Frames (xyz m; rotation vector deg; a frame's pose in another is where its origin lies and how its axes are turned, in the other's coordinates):
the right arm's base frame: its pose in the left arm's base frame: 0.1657 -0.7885 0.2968 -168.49 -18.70 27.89
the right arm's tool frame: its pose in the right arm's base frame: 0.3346 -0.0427 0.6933 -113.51 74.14 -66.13
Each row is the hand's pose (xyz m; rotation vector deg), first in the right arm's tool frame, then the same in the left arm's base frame.
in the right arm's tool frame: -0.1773 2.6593 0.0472 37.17 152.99 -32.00
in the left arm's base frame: -0.4052 -0.1907 2.1089 61.56 -119.74 -24.42
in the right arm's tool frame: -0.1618 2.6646 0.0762 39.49 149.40 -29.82
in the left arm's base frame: -0.3809 -0.1694 2.1166 57.48 -122.66 -25.86
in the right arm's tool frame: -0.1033 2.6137 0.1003 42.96 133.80 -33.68
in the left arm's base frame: -0.3515 -0.1197 2.0595 50.31 -138.00 -27.36
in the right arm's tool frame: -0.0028 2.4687 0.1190 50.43 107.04 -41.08
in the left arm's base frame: -0.3075 -0.0507 1.9021 34.24 -163.57 -23.74
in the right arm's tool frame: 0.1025 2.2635 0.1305 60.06 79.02 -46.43
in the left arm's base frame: -0.2549 0.0088 1.6853 -8.66 172.70 11.70
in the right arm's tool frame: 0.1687 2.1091 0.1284 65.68 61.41 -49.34
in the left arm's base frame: -0.2239 0.0390 1.5229 7.54 162.66 1.54
